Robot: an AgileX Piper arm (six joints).
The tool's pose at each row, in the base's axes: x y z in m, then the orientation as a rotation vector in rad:
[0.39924, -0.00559, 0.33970, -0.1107, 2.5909, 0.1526]
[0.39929, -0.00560, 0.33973, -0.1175, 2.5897, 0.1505]
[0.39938, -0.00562, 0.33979, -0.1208, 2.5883, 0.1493]
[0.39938, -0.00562, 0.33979, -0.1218, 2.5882, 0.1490]
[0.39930, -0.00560, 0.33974, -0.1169, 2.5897, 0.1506]
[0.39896, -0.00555, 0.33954, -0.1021, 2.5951, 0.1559]
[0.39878, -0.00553, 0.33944, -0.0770, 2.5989, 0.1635]
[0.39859, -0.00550, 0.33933, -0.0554, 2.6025, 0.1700]
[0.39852, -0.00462, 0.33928, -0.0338, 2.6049, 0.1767]
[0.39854, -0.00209, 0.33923, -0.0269, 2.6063, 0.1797]
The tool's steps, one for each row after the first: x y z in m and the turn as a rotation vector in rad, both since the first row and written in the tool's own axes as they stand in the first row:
[-0.00006, -0.00001, 0.00000, 0.0001, -0.0007, -0.0053]
[-0.00016, -0.00004, -0.00001, 0.0003, -0.0019, -0.0080]
[-0.00016, -0.00004, -0.00001, 0.0003, -0.0019, -0.0088]
[-0.00007, -0.00001, 0.00000, 0.0002, -0.0008, -0.0049]
[0.00032, 0.00006, 0.00000, -0.0006, 0.0036, 0.0071]
[0.00052, 0.00009, -0.00001, -0.0010, 0.0058, 0.0267]
[0.00074, 0.00013, -0.00001, -0.0013, 0.0082, 0.0436]
[0.00079, 0.00100, 0.00012, -0.0017, 0.0095, 0.0605]
[0.00067, 0.00350, 0.00050, -0.0025, 0.0106, 0.0660]

